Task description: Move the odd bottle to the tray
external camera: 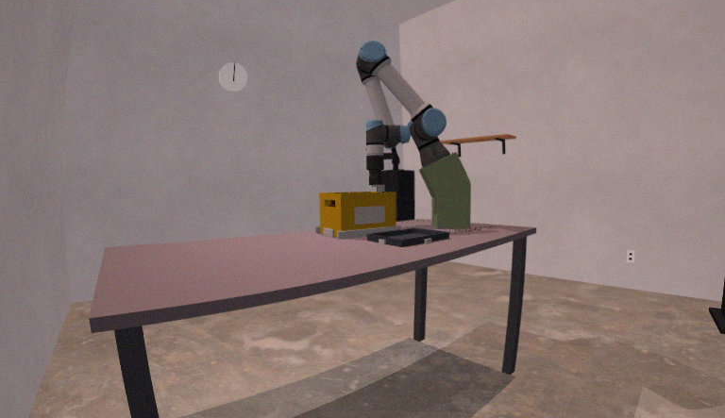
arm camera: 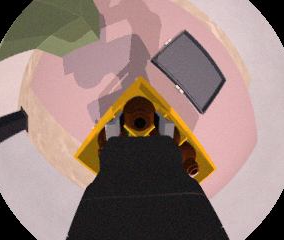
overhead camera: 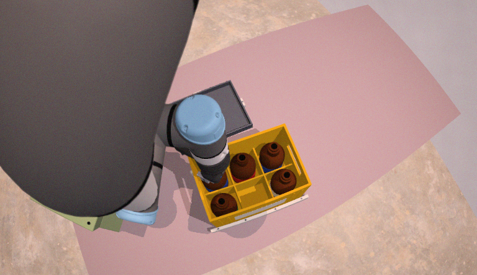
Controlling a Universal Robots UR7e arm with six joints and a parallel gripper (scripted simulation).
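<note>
My hand is 80 mm short of the crate, 60 mm to the left of it and 80 mm above it. The rest, counted from my hand: glass bottle (160 mm ahead, 120 mm to the right, 70 mm below); then dark tray (90 mm ahead, 220 mm to the left, 150 mm below).
</note>
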